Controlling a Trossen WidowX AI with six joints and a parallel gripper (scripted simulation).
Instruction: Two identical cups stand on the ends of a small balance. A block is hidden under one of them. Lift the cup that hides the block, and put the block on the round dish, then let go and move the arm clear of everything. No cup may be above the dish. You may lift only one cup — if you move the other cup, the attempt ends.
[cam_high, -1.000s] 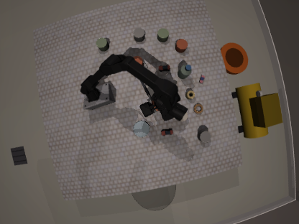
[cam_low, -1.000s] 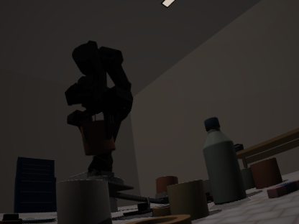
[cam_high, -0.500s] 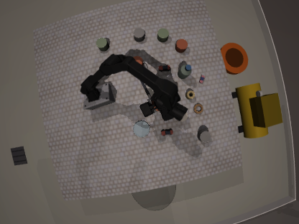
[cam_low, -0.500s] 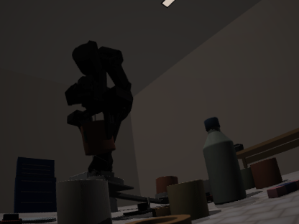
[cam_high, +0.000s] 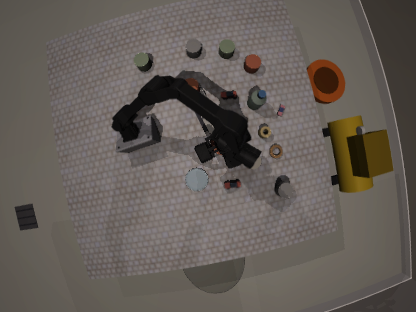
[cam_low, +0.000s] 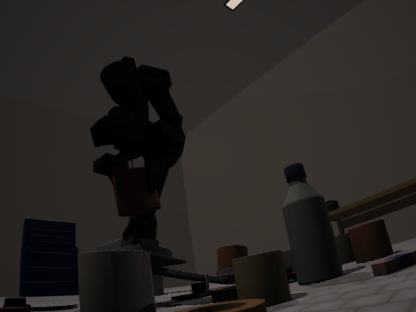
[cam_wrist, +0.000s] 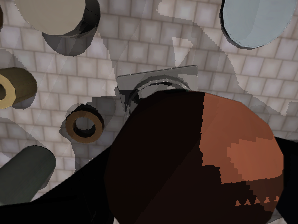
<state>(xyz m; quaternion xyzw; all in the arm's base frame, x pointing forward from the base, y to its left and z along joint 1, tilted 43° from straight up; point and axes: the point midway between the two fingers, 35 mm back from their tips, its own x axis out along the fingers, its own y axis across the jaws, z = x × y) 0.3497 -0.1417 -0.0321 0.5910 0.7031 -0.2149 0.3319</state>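
The pale blue round dish lies 13 cm behind my gripper tip, 12 cm to the right of it and 17 cm below it. From my gripper tip the other things lie so: bottle (20 cm ahead, 15 cm to the left, 6 cm below); then cream cylinder (13 cm ahead, 8 cm to the right, 13 cm below); then orange cup (2 cm to the right, 1 cm above).
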